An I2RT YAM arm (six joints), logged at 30 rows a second.
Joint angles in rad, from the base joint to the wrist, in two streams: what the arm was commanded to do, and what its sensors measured. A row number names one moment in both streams.
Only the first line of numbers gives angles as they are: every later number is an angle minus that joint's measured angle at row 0.
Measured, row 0:
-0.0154 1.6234 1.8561 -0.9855 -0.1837 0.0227
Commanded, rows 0 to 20:
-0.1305 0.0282 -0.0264 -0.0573 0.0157 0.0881
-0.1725 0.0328 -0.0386 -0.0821 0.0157 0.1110
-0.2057 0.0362 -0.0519 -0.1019 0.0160 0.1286
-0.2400 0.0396 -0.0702 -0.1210 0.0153 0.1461
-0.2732 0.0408 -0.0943 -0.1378 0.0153 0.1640
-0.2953 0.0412 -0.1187 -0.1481 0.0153 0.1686
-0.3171 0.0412 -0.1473 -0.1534 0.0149 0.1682
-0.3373 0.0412 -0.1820 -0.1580 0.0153 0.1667
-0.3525 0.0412 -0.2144 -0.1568 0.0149 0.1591
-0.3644 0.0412 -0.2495 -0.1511 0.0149 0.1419
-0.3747 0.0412 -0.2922 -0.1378 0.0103 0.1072
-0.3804 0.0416 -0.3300 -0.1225 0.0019 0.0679
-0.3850 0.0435 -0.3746 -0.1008 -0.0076 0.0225
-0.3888 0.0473 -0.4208 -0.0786 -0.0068 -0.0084
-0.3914 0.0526 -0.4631 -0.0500 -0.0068 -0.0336
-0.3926 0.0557 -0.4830 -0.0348 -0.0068 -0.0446
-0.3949 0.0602 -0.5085 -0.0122 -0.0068 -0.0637
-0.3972 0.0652 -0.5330 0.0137 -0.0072 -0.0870
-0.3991 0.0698 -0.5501 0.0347 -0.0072 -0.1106
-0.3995 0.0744 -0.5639 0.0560 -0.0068 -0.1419
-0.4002 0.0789 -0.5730 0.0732 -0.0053 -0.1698
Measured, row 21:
-0.3884 0.0724 -0.5505 0.0480 0.0042 -0.0507
